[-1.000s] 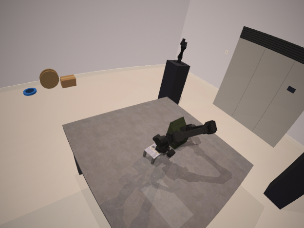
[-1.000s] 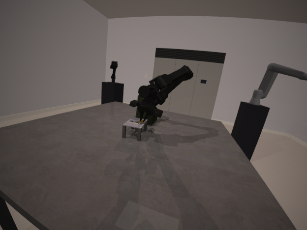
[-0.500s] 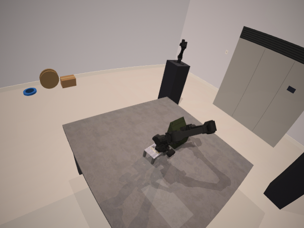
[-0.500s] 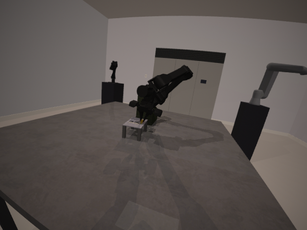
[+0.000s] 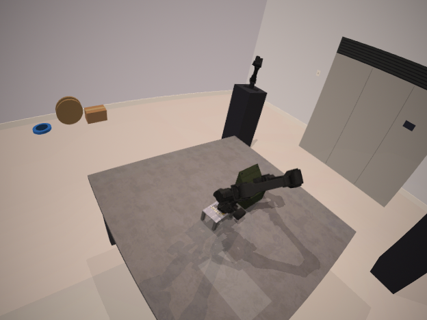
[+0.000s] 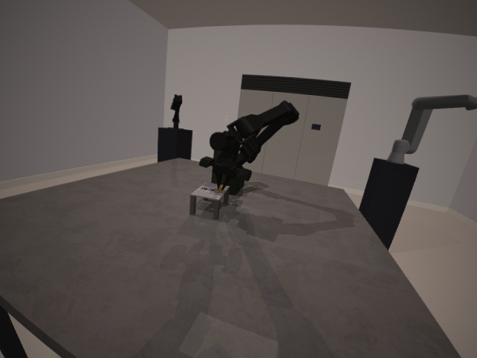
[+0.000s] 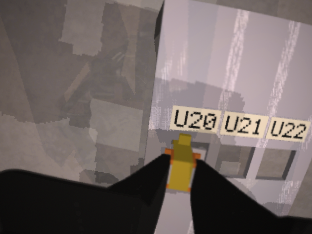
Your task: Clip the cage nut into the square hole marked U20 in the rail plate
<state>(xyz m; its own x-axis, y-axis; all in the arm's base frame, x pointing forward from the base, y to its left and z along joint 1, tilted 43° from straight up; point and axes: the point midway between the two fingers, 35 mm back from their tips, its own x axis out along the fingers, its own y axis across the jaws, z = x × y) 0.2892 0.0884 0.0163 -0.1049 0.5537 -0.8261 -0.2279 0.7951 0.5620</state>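
The yellow cage nut is 10 mm below my gripper tip.
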